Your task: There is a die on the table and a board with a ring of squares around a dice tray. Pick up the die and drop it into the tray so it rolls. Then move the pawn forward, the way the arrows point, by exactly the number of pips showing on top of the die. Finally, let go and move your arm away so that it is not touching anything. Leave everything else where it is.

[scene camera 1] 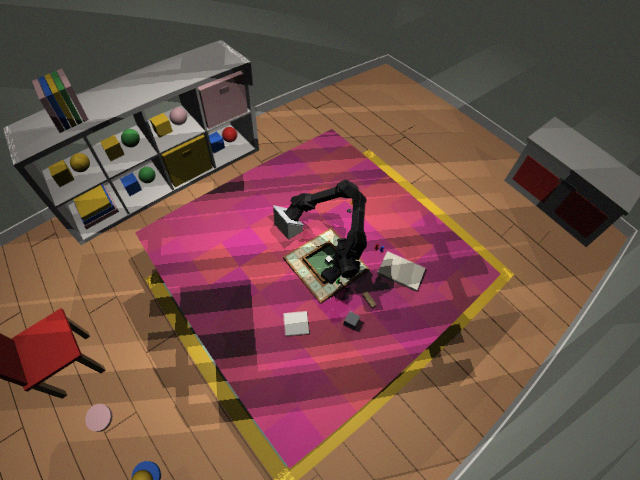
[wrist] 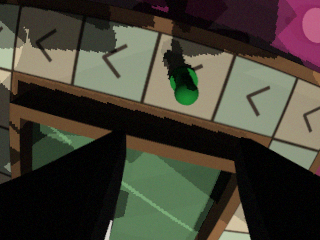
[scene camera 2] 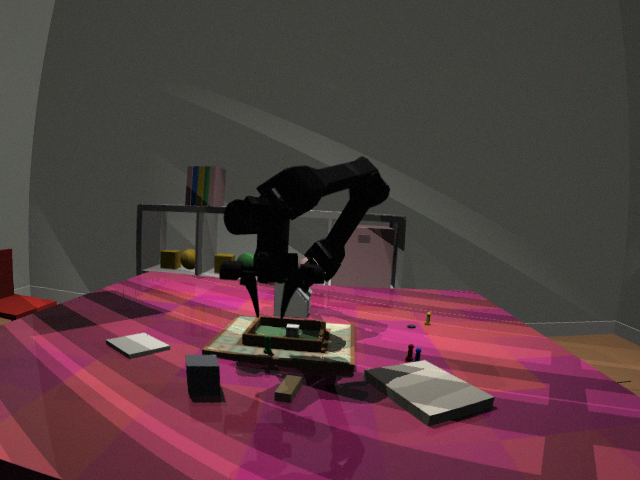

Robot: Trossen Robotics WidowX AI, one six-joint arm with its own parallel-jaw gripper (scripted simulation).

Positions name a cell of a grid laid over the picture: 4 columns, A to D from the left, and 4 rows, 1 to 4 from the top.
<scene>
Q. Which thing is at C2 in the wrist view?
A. A green pawn.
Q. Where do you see a white slab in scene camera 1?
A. At C3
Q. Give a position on a white tile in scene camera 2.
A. A3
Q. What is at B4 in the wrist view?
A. My gripper.
</scene>
